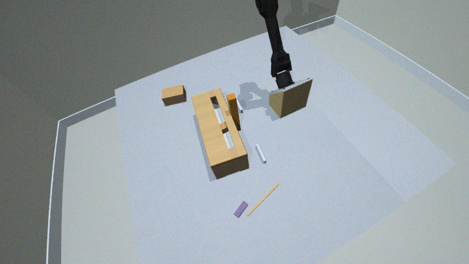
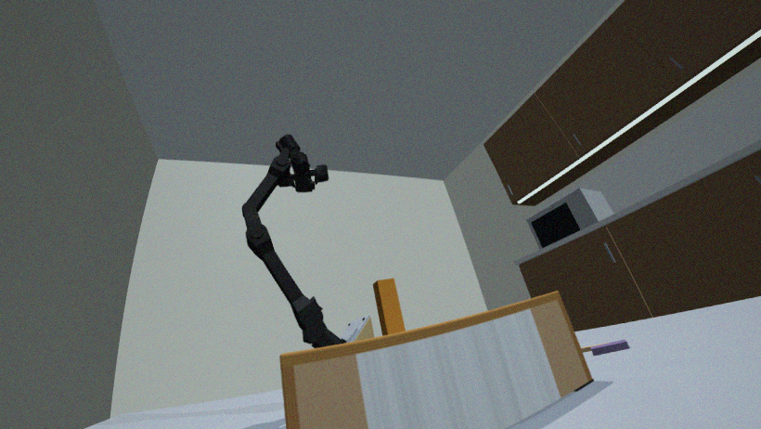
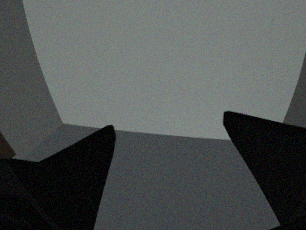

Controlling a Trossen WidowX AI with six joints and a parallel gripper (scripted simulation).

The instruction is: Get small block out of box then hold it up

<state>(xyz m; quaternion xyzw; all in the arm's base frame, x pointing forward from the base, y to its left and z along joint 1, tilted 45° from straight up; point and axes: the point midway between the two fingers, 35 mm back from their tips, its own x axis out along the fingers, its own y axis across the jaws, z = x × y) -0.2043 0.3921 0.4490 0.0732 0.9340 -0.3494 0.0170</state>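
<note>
Right now the small brown block is 650 mm below my gripper tip, 510 mm ahead of it and 120 mm to the left of it. From my gripper tip the other things lie so: purple block (730 mm below, 550 mm ahead, 450 mm to the left); small tan box (700 mm below, 700 mm ahead, 240 mm to the right).
</note>
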